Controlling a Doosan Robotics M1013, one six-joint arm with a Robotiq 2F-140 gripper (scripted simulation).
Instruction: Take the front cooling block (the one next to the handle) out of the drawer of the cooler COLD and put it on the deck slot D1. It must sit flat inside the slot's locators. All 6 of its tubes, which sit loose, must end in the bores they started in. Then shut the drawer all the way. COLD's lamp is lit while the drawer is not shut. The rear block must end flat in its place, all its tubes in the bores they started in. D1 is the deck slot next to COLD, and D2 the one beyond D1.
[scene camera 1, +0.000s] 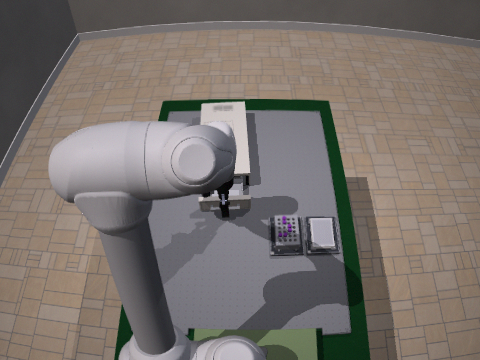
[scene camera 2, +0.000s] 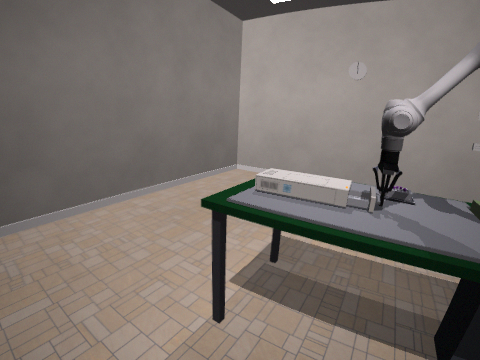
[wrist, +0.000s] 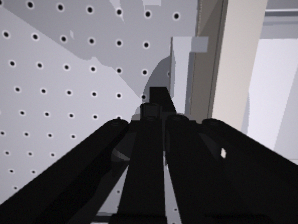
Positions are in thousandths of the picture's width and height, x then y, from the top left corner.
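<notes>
There's a cooler COLD (scene camera 2: 682, 529), and you'd find the cooler COLD again (scene camera 1: 486, 315). As for the gripper (wrist: 529, 449), that's there too.
</notes>
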